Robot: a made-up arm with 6 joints. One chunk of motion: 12 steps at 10 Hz.
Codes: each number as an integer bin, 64 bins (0 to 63) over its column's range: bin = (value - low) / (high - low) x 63, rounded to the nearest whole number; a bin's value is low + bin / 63 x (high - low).
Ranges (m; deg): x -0.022..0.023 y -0.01..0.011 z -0.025..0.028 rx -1.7..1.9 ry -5..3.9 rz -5.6..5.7
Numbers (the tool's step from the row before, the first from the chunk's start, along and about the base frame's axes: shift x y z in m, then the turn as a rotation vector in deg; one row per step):
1: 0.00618 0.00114 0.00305 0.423 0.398 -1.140
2: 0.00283 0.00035 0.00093 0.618 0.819 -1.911
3: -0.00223 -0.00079 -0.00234 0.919 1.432 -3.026
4: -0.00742 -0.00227 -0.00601 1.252 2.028 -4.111
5: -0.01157 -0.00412 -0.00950 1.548 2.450 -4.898
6: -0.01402 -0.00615 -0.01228 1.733 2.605 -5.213
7: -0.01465 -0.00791 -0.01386 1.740 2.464 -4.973
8: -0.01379 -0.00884 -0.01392 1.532 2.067 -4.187
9: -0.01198 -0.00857 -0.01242 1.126 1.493 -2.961
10: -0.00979 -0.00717 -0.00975 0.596 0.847 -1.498
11: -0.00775 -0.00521 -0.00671 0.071 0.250 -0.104
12: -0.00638 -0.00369 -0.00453 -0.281 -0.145 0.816
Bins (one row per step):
1: 39 33 33 37 38 25
2: 35 31 31 41 41 21
3: 28 28 27 46 46 14
4: 20 23 23 52 50 8
5: 15 18 18 57 53 4
6: 11 12 15 60 54 2
7: 10 6 13 60 53 3
8: 11 3 13 57 50 8
9: 14 4 15 49 46 15
10: 17 8 18 40 41 23
11: 20 14 22 31 37 31
12: 22 19 24 25 34 36

